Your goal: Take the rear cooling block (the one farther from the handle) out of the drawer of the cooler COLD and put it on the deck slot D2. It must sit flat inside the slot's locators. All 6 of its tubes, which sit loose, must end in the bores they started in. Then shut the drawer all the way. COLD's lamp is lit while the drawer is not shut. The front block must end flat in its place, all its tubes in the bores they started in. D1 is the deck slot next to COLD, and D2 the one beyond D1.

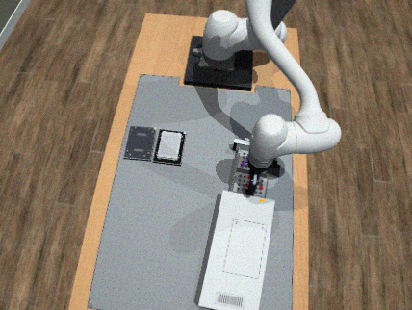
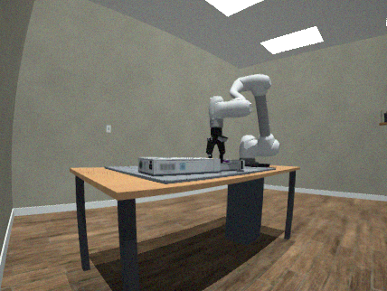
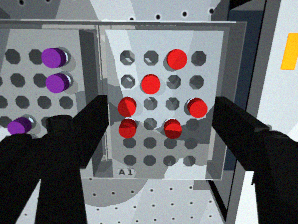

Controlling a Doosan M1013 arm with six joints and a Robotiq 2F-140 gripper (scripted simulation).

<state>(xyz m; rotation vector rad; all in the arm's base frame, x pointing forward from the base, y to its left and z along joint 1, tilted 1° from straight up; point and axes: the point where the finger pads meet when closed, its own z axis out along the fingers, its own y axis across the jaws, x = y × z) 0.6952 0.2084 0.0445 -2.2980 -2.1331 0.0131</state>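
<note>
Now: hand 3 cm above the cooling block. The rest, counted from my hand: deck slot D2 (48 cm to the right, 14 cm behind, 6 cm below); white cooler (10 cm ahead, 3 cm below, 1 cm to the right).
</note>
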